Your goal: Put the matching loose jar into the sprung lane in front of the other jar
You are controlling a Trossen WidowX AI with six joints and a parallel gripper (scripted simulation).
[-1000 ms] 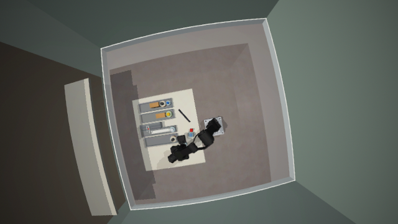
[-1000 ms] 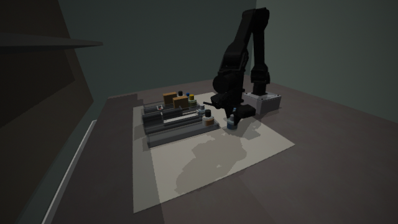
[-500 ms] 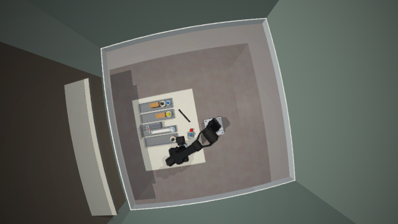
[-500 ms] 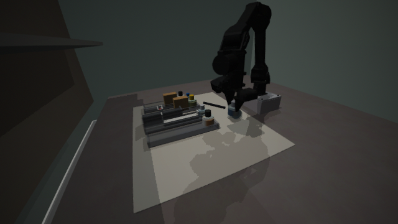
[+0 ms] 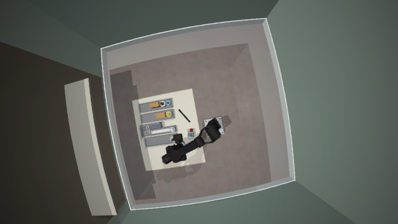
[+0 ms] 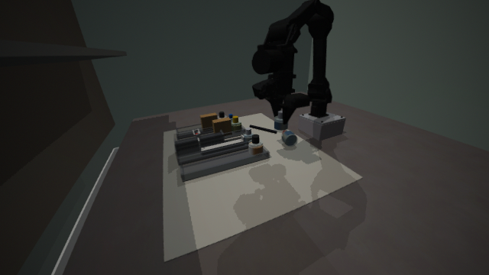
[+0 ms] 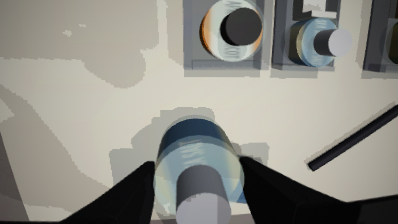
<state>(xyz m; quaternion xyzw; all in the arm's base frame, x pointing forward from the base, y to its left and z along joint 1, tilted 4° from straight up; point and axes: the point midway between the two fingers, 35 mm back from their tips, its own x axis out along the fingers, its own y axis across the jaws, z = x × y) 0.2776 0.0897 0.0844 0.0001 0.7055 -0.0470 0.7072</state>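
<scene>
Right now my gripper tip is 60 mm past the black rod, 200 mm to the left of it and 120 mm above it. The rest, counted from my gripper tip: white pusher plate: 170 mm ahead, 160 mm to the right, 80 mm below.
</scene>
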